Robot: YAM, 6 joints.
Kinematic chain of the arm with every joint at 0, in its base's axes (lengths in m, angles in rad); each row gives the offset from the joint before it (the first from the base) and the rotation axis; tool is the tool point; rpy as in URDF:
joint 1: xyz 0 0 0.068 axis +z
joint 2: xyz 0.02 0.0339 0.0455 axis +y
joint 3: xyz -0.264 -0.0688 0 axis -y
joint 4: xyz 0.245 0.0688 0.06 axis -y
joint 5: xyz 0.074 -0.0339 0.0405 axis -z
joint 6: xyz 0.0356 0 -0.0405 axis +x
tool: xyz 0 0 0 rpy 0 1.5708 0
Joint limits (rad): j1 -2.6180..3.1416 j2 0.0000..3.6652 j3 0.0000..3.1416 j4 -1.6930..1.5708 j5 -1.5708..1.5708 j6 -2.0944..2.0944
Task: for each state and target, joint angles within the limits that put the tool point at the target. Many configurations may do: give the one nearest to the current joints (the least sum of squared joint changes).
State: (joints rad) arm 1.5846 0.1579 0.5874 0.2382 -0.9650 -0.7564
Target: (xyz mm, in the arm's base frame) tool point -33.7 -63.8 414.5
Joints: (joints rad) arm 1.5108 0.0186 0.7928 0.2939 -0.9925 -0.7564
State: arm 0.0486 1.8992 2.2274 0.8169 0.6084 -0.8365
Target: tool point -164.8 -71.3 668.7
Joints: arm 0.2809 1.1856 2.5813 1.1263 0.6955 -0.8365
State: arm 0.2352 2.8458 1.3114 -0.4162 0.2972 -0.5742
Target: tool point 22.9 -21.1 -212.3
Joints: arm -0.0669 3.4810 1.0525 -0.3971 0.5804 -0.5742
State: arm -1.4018 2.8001 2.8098 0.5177 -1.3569 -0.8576
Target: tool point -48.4 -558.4 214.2
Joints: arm -1.7208 2.5424 2.1053 0.4526 -1.5708 -0.8576
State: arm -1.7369 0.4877 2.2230 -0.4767 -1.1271 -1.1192
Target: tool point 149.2 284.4 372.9
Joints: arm -1.9499 0.0000 1.9390 -1.2875 -1.2138 -1.1192
